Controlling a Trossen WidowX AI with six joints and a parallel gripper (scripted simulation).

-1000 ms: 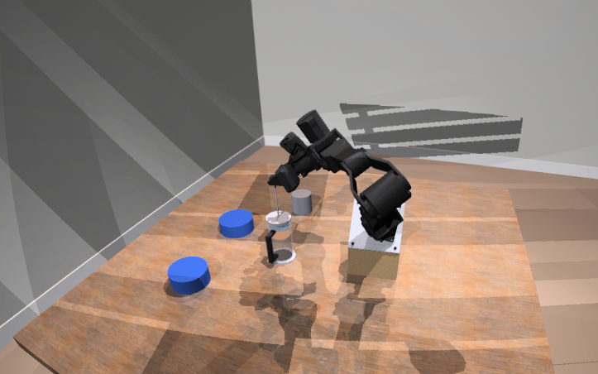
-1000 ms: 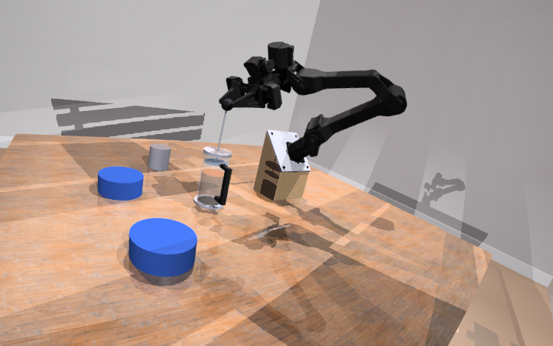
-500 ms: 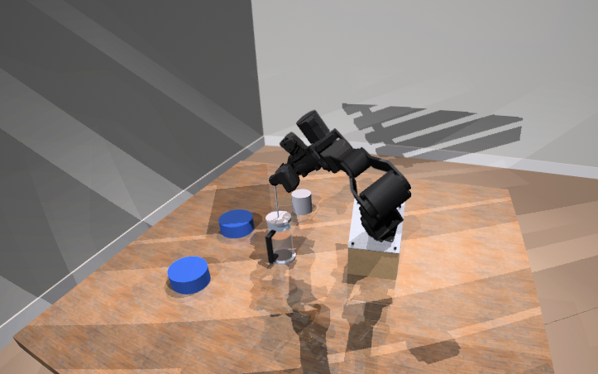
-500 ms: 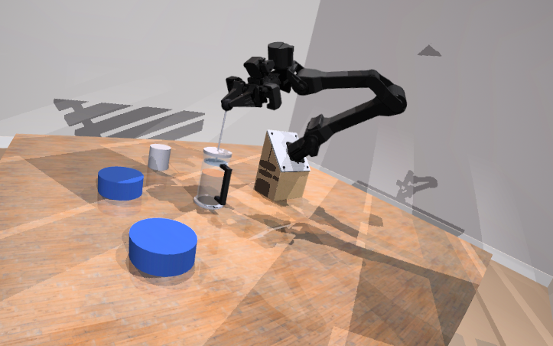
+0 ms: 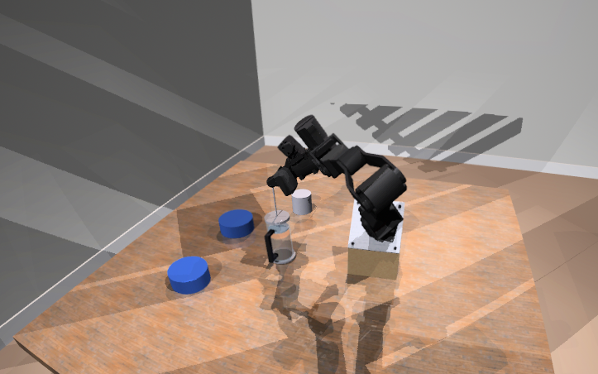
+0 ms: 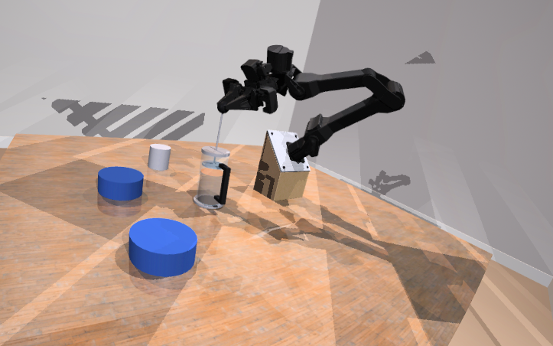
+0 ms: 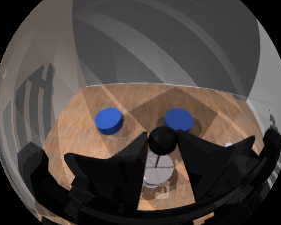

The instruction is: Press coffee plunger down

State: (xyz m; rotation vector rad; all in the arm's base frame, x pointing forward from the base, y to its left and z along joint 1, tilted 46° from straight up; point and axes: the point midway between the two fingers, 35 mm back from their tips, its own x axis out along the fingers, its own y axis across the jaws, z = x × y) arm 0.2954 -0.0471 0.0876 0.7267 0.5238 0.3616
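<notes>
Now: the glass coffee press 13 cm below my gripper tip, 2 cm to the left of it and 1 cm behind it. Round my gripper tip: grey cylinder: 28 cm to the right, 22 cm below, 4 cm ahead.
</notes>
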